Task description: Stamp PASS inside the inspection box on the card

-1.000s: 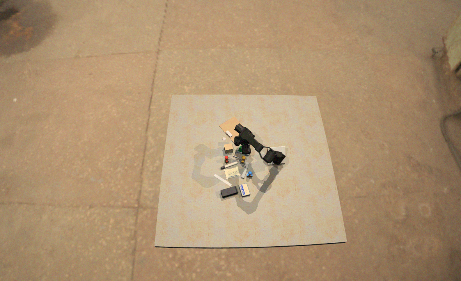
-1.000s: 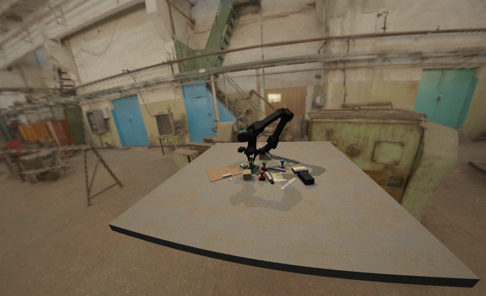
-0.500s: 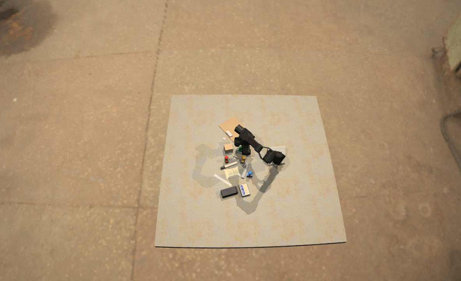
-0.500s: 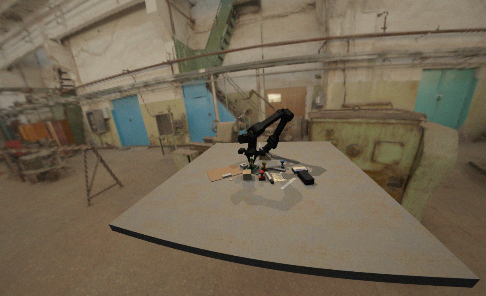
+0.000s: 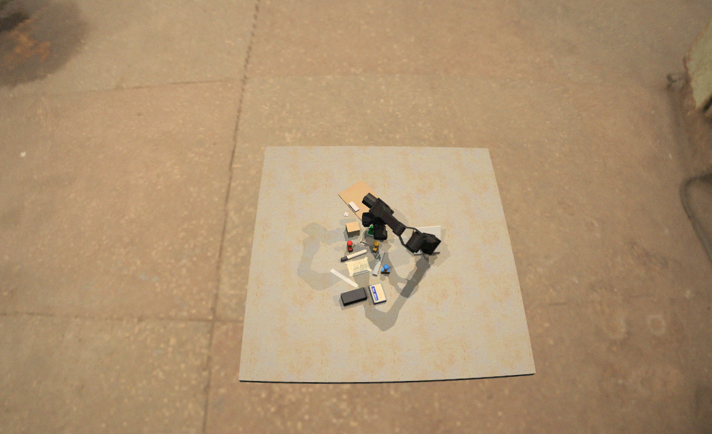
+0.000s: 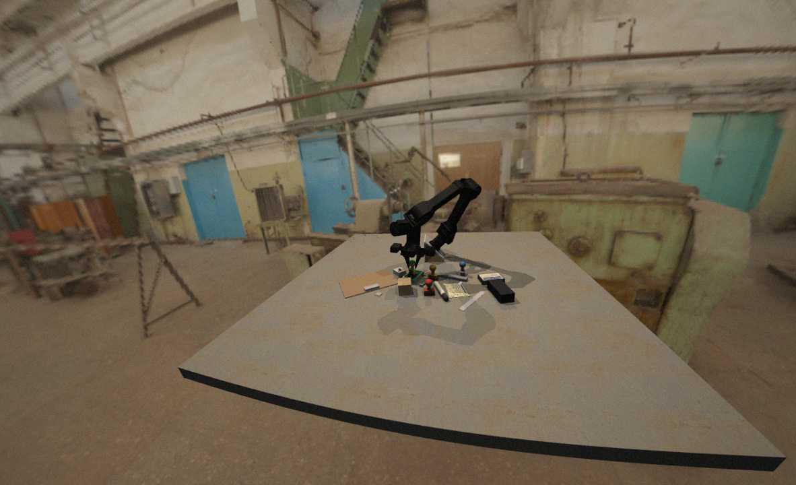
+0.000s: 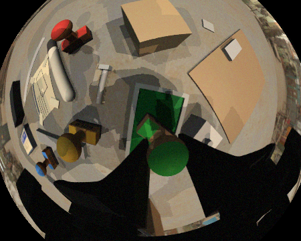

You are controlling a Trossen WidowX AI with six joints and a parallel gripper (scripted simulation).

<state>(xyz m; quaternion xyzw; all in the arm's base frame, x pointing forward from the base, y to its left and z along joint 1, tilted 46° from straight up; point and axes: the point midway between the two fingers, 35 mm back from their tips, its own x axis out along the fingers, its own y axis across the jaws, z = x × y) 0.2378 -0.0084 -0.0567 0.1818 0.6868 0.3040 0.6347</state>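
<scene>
The green stamp lies 10 mm below my gripper tip. Also, from my gripper tip: orange stamp (90 mm to the left, 20 mm below); then green ink pad (40 mm below); then bolt (60 mm ahead, 60 mm to the left, 40 mm below).
</scene>
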